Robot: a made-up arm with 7 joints. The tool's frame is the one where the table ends. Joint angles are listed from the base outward.
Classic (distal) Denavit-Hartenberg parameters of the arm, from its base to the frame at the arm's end. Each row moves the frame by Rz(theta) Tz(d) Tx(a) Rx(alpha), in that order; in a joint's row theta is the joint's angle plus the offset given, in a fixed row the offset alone. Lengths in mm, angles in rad.
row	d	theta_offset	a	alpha
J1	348	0	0	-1.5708
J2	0	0	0	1.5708
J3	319	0	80	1.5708
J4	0	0	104	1.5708
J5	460	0	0	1.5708
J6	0	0	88	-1.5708
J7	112	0	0	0
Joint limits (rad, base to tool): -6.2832..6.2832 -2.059..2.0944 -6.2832..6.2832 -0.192..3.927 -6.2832..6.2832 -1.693..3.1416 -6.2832..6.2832
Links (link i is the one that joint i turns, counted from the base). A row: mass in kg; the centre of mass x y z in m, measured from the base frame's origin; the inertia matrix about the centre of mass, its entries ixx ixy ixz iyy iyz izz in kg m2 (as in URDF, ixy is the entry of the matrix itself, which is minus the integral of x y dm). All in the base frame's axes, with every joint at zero. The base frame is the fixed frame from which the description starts. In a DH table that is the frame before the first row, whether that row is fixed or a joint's. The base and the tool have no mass.
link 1: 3.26; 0.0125 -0.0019 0.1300; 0.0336 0 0 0.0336 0 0.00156
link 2: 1.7; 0.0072 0.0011 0.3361; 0.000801 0 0 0.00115 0 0.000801
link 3: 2.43; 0.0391 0.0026 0.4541; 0.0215 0 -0.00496 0.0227 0 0.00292
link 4: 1.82; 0.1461 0.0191 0.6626; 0.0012 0 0 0.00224 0 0.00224
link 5: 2.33; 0.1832 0.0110 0.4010; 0.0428 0 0 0.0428 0 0.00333
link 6: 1.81; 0.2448 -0.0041 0.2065; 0.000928 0 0 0.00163 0 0.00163
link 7: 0.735; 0.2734 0.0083 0.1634; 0.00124 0 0 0.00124 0 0.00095
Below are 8 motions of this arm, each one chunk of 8 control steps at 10 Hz.
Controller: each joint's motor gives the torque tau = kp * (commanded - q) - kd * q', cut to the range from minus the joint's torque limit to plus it. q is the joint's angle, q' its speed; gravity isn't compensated. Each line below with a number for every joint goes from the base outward.
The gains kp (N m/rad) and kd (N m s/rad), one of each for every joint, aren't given. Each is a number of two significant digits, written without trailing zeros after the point. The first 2 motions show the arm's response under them.
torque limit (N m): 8.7 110 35 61 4 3.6 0.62
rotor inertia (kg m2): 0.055 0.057 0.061 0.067 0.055 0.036 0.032
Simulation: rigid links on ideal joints. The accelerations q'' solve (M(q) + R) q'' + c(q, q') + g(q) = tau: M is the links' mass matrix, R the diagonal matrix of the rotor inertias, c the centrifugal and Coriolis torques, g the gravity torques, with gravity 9.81 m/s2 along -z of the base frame. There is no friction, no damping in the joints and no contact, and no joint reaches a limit. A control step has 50 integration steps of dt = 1/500 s. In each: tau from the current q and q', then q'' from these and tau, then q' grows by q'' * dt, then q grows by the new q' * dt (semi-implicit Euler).
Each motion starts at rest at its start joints. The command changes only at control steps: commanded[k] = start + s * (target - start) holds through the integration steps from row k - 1 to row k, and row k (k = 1, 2, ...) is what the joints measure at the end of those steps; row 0 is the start. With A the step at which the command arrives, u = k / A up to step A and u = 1 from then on. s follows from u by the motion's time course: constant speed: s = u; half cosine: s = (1 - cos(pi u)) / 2; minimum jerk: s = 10 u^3 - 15 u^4 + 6 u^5; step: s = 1 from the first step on.
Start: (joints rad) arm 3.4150 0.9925 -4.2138 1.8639 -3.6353 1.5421 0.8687
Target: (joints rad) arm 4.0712 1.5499 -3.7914 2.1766 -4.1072 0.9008 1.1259
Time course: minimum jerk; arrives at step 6
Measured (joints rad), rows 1 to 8:
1: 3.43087 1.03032 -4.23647 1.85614 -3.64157 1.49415 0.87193
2: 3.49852 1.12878 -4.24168 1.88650 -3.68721 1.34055 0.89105
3: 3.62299 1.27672 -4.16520 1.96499 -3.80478 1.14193 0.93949
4: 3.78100 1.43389 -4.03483 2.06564 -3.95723 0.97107 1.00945
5: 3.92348 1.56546 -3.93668 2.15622 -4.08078 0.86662 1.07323
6: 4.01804 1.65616 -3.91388 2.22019 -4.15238 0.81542 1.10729
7: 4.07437 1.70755 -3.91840 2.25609 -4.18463 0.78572 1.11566
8: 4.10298 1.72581 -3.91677 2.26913 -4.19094 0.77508 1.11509
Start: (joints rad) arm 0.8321 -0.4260 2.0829 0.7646 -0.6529 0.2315 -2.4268
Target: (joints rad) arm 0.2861 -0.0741 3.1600 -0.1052 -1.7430 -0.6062 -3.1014
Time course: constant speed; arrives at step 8
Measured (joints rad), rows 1 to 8:
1: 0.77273 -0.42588 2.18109 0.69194 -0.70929 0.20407 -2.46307
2: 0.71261 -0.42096 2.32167 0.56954 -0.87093 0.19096 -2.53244
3: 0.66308 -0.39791 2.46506 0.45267 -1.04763 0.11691 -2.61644
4: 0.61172 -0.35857 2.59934 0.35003 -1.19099 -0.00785 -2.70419
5: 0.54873 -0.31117 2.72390 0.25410 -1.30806 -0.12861 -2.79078
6: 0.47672 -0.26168 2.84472 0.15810 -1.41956 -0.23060 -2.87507
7: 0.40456 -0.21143 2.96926 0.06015 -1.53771 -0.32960 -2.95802
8: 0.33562 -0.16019 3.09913 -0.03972 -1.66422 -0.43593 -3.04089
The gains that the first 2 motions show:
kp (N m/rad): 110 270 140 150 13 11 5.3
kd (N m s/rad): 12 32 13 20 1.2 0.68 0.64
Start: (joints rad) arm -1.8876 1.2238 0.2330 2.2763 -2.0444 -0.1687 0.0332
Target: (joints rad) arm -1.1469 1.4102 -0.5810 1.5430 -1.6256 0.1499 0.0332
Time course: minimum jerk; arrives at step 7
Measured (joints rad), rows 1 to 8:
1: -1.88075 1.26524 0.21041 2.24955 -2.04080 -0.13801 0.03303
2: -1.84019 1.32994 0.12289 2.16339 -2.04293 -0.04323 0.03318
3: -1.73751 1.39212 -0.02697 2.02888 -1.99430 0.07875 0.03353
4: -1.56464 1.45385 -0.19809 1.85994 -1.88765 0.18966 0.03553
5: -1.36218 1.51044 -0.33498 1.69331 -1.77213 0.25327 0.03901
6: -1.20845 1.54280 -0.41552 1.57585 -1.69016 0.25800 0.04157
7: -1.14349 1.54507 -0.45568 1.52523 -1.64860 0.24206 0.04201
8: -1.13249 1.53267 -0.48325 1.51398 -1.62534 0.23735 0.04155

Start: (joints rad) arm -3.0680 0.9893 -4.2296 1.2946 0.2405 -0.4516 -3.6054
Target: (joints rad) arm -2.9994 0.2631 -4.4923 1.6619 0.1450 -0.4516 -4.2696
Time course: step
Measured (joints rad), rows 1 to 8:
1: -3.06558 0.62952 -4.51318 1.44907 0.25691 -0.50382 -3.68129
2: -3.04827 0.45009 -4.58979 1.50730 0.29447 -0.46351 -3.93047
3: -3.02614 0.35966 -4.56839 1.54334 0.25509 -0.46753 -4.16578
4: -2.99481 0.30905 -4.53601 1.55513 0.19724 -0.48903 -4.25867
5: -2.97127 0.28054 -4.51454 1.55391 0.16302 -0.49988 -4.27423
6: -2.96358 0.26750 -4.50780 1.55090 0.15401 -0.50192 -4.26922
7: -2.96940 0.26535 -4.51278 1.54993 0.16094 -0.50162 -4.26405
8: -2.98207 0.26943 -4.52361 1.55084 0.17499 -0.50141 -4.26155

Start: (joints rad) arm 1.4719 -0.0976 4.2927 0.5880 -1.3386 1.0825 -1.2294
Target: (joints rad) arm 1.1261 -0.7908 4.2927 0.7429 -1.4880 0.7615 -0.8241
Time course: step
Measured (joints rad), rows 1 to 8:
1: 1.43791 -0.49229 4.30257 0.64373 -1.42450 0.92371 -1.13378
2: 1.33479 -0.71064 4.25379 0.64307 -1.51553 0.79680 -0.93710
3: 1.20462 -0.79735 4.20178 0.66339 -1.53399 0.87426 -0.83566
4: 1.11732 -0.82987 4.16200 0.69236 -1.50928 0.94715 -0.81350
5: 1.07992 -0.84254 4.14825 0.70719 -1.49307 0.95215 -0.81674
6: 1.08178 -0.84811 4.15550 0.70927 -1.49279 0.92737 -0.82119
7: 1.10278 -0.85048 4.17132 0.70495 -1.49845 0.90625 -0.82249
8: 1.12419 -0.85122 4.18451 0.69894 -1.50385 0.89642 -0.82210

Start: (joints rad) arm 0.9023 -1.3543 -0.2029 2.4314 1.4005 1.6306 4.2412
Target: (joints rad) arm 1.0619 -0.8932 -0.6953 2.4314 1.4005 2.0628 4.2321
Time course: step
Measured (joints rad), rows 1 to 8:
1: 0.83473 -1.22006 -0.54163 2.53204 1.44533 1.91883 4.24397
2: 0.86143 -1.10983 -0.66144 2.53656 1.45104 2.10348 4.24330
3: 0.95195 -1.03821 -0.69724 2.51477 1.43525 2.13360 4.24046
4: 1.05059 -1.00345 -0.72754 2.48243 1.41012 2.08499 4.23680
5: 1.11592 -0.98989 -0.74699 2.45979 1.38855 2.04216 4.23393
6: 1.13754 -0.98645 -0.75572 2.44948 1.38256 2.03917 4.23269
7: 1.11999 -0.98740 -0.75428 2.45139 1.38620 2.05274 4.23280
8: 1.08968 -0.99200 -0.74707 2.46334 1.39775 2.06996 4.23403

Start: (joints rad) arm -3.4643 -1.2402 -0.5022 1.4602 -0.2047 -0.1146 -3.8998
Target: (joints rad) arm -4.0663 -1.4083 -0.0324 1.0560 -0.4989 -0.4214 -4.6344
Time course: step
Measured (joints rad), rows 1 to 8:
1: -3.42951 -1.38670 -0.34704 1.24657 -0.25486 -0.34425 -3.98742
2: -3.47772 -1.43970 -0.16874 1.12923 -0.41030 -0.61037 -4.24169
3: -3.75198 -1.46839 -0.08800 1.08196 -0.52367 -0.63849 -4.51244
4: -3.99897 -1.49471 -0.01564 1.07861 -0.54966 -0.59494 -4.63063
5: -4.12312 -1.50098 0.03263 1.07139 -0.56894 -0.56832 -4.65535
6: -4.14144 -1.49139 0.04593 1.05322 -0.58739 -0.56101 -4.65220
7: -4.10742 -1.48103 0.02194 1.03779 -0.58705 -0.56168 -4.64591
8: -4.07740 -1.47618 -0.01390 1.03073 -0.56058 -0.56953 -4.64063

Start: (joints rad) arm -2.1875 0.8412 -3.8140 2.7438 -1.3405 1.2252 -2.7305
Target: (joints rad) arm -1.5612 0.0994 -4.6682 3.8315 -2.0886 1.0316 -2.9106
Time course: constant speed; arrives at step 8
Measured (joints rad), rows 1 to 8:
1: -2.14148 0.82383 -3.89249 2.83729 -1.39070 1.21178 -2.73719
2: -2.06871 0.80074 -3.99467 2.97625 -1.47953 1.24001 -2.75377
3: -1.99010 0.75021 -4.09226 3.12184 -1.57728 1.27657 -2.77534
4: -1.90957 0.66818 -4.18593 3.26038 -1.67520 1.27218 -2.79782
5: -1.82730 0.56300 -4.28213 3.39085 -1.77059 1.22648 -2.82015
6: -1.74607 0.44665 -4.38386 3.51807 -1.86422 1.16332 -2.84242
7: -1.67088 0.32846 -4.49085 3.64898 -1.95684 1.10219 -2.86498
8: -1.60222 0.21215 -4.60206 3.78815 -2.04708 1.05352 -2.88813

